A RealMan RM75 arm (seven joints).
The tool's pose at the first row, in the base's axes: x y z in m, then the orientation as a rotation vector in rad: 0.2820, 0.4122, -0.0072, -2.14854, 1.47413, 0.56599
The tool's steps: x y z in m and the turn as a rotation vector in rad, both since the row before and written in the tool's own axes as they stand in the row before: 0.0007, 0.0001, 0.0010, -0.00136, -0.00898, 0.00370; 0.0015, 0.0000, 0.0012, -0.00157, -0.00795, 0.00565; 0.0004, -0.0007, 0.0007, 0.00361, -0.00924, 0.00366; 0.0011, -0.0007, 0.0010, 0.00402, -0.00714, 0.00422; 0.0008, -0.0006, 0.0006, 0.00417, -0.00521, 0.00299; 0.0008, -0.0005, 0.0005, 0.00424, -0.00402, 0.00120; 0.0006, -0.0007, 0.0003, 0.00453, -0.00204, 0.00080; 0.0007, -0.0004, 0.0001, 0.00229, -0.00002, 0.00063; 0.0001, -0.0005, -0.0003, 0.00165, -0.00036, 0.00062; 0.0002, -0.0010, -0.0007, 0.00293, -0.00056, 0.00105; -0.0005, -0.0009, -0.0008, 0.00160, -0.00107, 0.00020; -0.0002, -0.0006, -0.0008, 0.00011, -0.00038, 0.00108; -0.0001, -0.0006, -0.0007, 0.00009, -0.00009, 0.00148
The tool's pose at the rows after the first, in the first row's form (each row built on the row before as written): 0.2821, 0.4122, -0.0084, -2.14201, 1.47365, 0.57738; 0.2825, 0.4118, -0.0102, -2.13500, 1.47594, 0.58859; 0.2832, 0.4121, -0.0109, -2.12450, 1.47519, 0.59589; 0.2841, 0.4121, -0.0122, -2.11458, 1.47618, 0.60095; 0.2849, 0.4121, -0.0131, -2.10646, 1.47678, 0.60353; 0.2856, 0.4120, -0.0139, -2.10010, 1.47598, 0.60422; 0.2864, 0.4120, -0.0144, -2.09495, 1.47580, 0.60260; 0.2870, 0.4117, -0.0148, -2.09281, 1.47652, 0.60089; 0.2875, 0.4116, -0.0146, -2.09096, 1.47703, 0.60006; 0.2886, 0.4113, -0.0140, -2.08775, 1.47793, 0.59848; 0.2893, 0.4114, -0.0129, -2.08578, 1.47757, 0.59821; 0.2899, 0.4112, -0.0121, -2.08480, 1.47858, 0.59889; 0.2905, 0.4110, -0.0114, -2.08376, 1.48020, 0.59946
